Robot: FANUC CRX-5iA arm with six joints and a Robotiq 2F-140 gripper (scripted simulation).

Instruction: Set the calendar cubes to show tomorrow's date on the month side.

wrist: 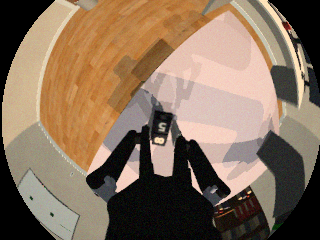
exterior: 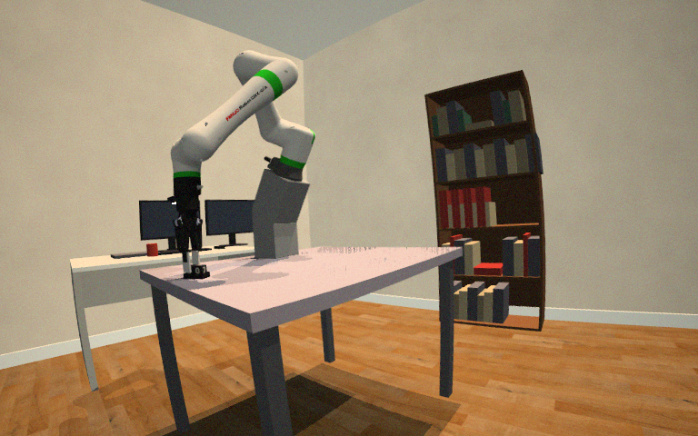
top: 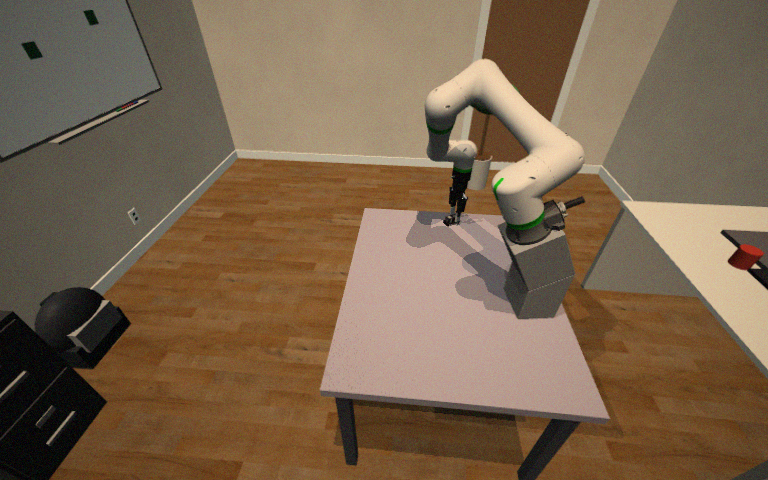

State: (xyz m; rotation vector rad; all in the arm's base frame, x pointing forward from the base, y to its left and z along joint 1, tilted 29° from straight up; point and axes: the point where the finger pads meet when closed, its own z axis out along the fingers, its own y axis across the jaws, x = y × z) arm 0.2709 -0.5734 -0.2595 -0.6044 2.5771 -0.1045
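The black digit cube lies 3 cm below my hand.
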